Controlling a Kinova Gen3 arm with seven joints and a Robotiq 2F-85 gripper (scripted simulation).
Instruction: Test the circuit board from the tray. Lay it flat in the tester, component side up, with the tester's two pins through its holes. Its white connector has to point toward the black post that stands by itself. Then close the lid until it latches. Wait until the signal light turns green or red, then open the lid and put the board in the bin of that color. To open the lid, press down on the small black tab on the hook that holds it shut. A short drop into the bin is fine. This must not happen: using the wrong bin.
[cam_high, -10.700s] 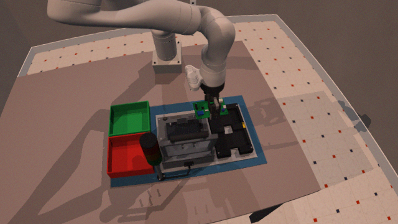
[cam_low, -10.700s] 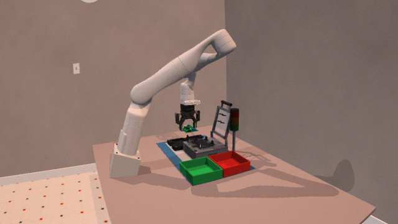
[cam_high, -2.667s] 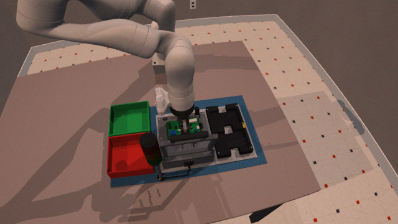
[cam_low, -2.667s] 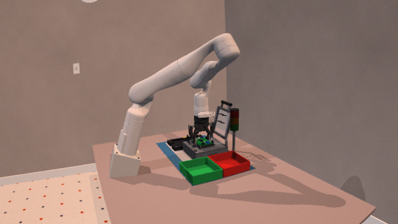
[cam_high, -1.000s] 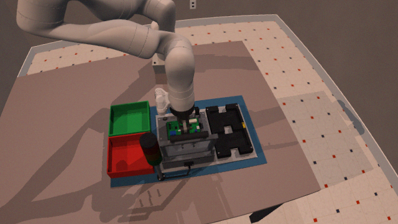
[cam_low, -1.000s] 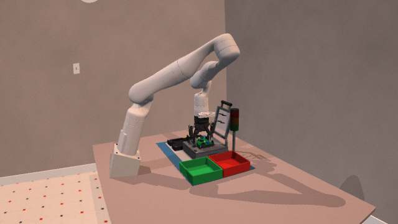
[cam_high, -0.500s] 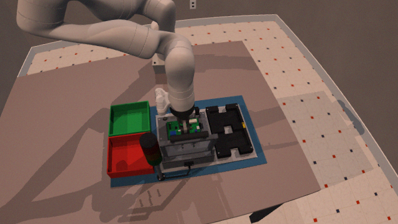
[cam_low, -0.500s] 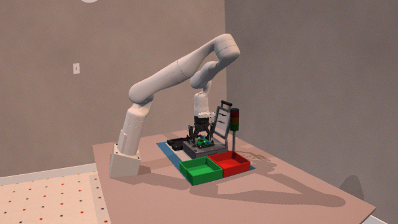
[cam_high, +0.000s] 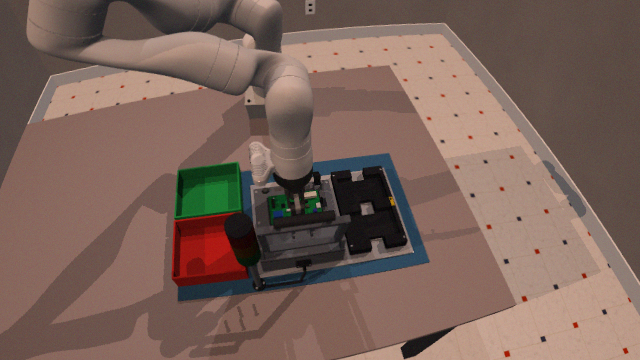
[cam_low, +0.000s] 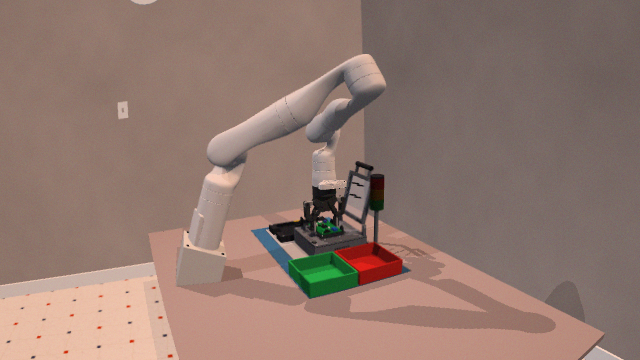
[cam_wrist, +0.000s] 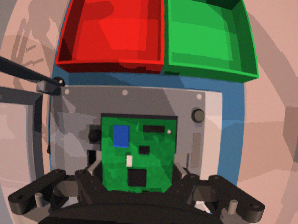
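Right now the green circuit board is right at my hand. The rest, counted from my hand: green bin 180 mm to the right, 140 mm behind, 70 mm below; then red bin 200 mm to the right, 70 mm below; then tester lid 120 mm ahead, 100 mm above, 20 mm to the right.
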